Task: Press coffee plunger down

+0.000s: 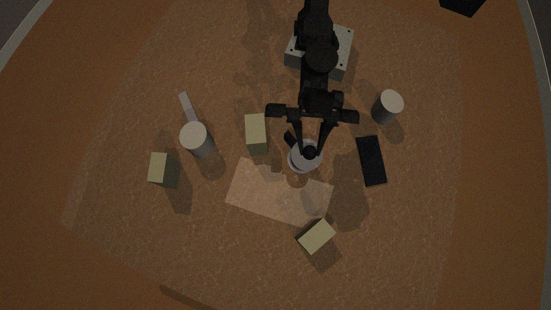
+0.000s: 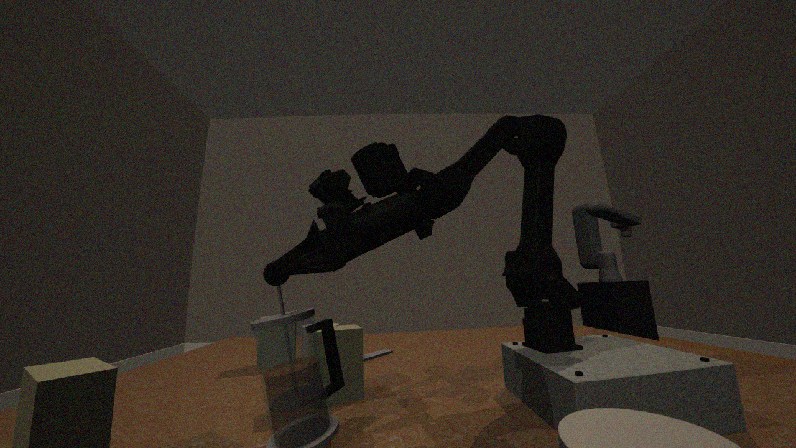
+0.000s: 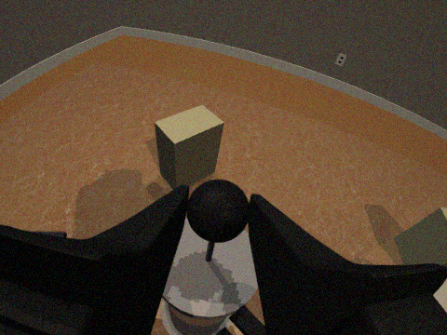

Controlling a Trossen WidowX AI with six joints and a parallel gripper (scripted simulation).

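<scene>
Right now my gripper tip is 30 mm past the coffee press, 20 mm to the left of it and 100 mm above it. Also, from my gripper tip: black flat box 80 mm behind, 200 mm to the left, 190 mm below.
</scene>
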